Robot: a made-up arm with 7 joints. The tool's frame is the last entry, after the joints.
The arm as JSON. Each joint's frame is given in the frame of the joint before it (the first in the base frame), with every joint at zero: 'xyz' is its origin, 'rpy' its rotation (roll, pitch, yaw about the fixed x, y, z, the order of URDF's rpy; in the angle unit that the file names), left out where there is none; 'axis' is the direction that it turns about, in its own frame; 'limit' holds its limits. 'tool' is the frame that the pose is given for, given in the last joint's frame.
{
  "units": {
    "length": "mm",
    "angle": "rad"
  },
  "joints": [
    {
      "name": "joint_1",
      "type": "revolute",
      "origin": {
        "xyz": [
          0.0,
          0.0,
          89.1
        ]
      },
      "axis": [
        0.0,
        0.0,
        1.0
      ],
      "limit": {
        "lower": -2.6,
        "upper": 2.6
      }
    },
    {
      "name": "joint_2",
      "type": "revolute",
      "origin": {
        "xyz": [
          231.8,
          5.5,
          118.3
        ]
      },
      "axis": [
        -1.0,
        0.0,
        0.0
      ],
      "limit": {
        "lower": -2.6,
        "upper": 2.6
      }
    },
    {
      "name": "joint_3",
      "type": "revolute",
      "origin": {
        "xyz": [
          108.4,
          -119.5,
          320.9
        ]
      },
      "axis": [
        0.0,
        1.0,
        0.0
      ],
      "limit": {
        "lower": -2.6,
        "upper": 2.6
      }
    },
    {
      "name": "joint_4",
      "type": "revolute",
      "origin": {
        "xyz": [
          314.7,
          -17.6,
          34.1
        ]
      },
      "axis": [
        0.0,
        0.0,
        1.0
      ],
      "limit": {
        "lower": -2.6,
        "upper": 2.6
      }
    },
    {
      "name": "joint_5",
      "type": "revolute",
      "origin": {
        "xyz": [
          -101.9,
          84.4,
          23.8
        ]
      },
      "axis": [
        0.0,
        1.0,
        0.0
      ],
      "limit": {
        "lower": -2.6,
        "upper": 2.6
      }
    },
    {
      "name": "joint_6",
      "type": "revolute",
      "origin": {
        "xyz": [
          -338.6,
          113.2,
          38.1
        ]
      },
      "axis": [
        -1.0,
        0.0,
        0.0
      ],
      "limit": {
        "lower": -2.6,
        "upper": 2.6
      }
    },
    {
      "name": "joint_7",
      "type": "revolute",
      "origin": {
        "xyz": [
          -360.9,
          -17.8,
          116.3
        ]
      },
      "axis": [
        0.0,
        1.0,
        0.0
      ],
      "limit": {
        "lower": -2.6,
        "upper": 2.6
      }
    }
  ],
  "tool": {
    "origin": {
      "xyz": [
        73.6,
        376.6,
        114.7
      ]
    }
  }
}
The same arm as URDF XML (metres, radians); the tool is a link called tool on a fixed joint. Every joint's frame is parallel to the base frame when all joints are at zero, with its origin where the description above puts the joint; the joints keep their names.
<robot name="arm">
  <joint name="tool_joint" type="fixed">
    <parent link="link7"/>
    <child link="tool"/>
    <origin xyz="0.0736 0.3766 0.1147"/>
  </joint>
  <joint name="joint_7" type="revolute">
    <parent link="link6"/>
    <child link="link7"/>
    <origin xyz="-0.3609 -0.0178 0.1163"/>
    <axis xyz="0 1 0"/>
    <limit lower="-2.6" upper="2.6"/>
  </joint>
  <joint name="joint_6" type="revolute">
    <parent link="link5"/>
    <child link="link6"/>
    <origin xyz="-0.3386 0.1132 0.0381"/>
    <axis xyz="-1 0 0"/>
    <limit lower="-2.6" upper="2.6"/>
  </joint>
  <joint name="joint_5" type="revolute">
    <parent link="link4"/>
    <child link="link5"/>
    <origin xyz="-0.1019 0.0844 0.0238"/>
    <axis xyz="0 1 0"/>
    <limit lower="-2.6" upper="2.6"/>
  </joint>
  <joint name="joint_4" type="revolute">
    <parent link="link3"/>
    <child link="link4"/>
    <origin xyz="0.3147 -0.0176 0.0341"/>
    <axis xyz="0 0 1"/>
    <limit lower="-2.6" upper="2.6"/>
  </joint>
  <joint name="joint_3" type="revolute">
    <parent link="link2"/>
    <child link="link3"/>
    <origin xyz="0.1084 -0.1195 0.3209"/>
    <axis xyz="0 1 0"/>
    <limit lower="-2.6" upper="2.6"/>
  </joint>
  <joint name="joint_2" type="revolute">
    <parent link="link1"/>
    <child link="link2"/>
    <origin xyz="0.2318 0.0055 0.1183"/>
    <axis xyz="-1 0 0"/>
    <limit lower="-2.6" upper="2.6"/>
  </joint>
  <joint name="joint_1" type="revolute">
    <parent link="base_link"/>
    <child link="link1"/>
    <origin xyz="0 0 0.0891"/>
    <axis xyz="0 0 1"/>
    <limit lower="-2.6" upper="2.6"/>
  </joint>
  <link name="base_link"/>
  <link name="link1"/>
  <link name="link2"/>
  <link name="link3"/>
  <link name="link4"/>
  <link name="link5"/>
  <link name="link6"/>
  <link name="link7"/>
  <link name="tool"/>
</robot>

